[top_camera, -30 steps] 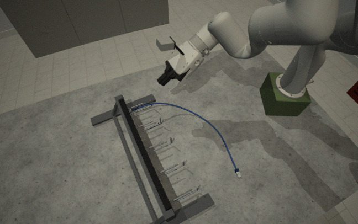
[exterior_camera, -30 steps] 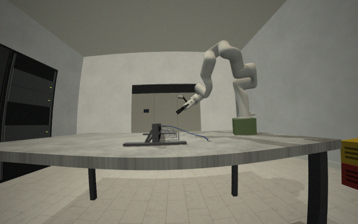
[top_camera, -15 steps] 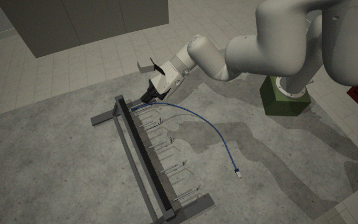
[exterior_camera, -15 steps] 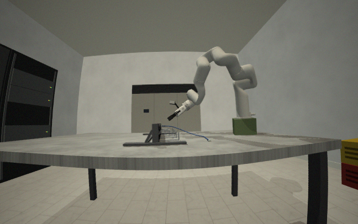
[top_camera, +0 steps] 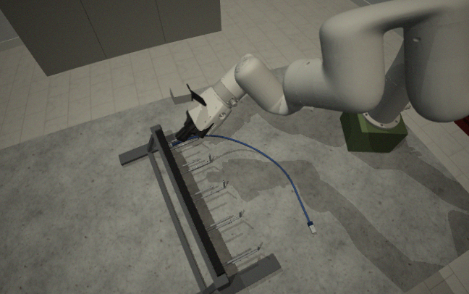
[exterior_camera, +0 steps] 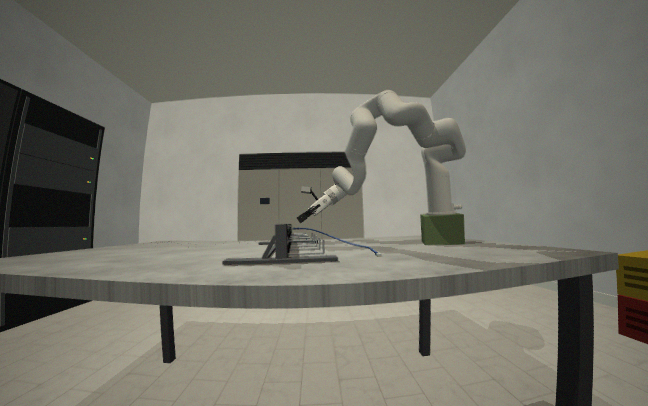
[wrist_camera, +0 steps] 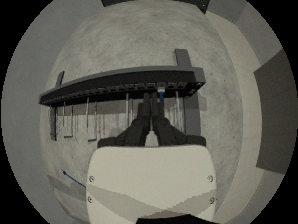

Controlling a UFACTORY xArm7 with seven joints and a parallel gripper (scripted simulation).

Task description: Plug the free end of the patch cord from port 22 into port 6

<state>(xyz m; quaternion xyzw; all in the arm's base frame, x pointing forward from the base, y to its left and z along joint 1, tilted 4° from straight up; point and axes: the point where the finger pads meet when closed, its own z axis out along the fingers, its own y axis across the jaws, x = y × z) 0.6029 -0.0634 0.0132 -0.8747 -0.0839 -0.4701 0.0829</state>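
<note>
My gripper is now 31 cm to the right of the plug, 29 cm past it and 12 cm above it.
</note>
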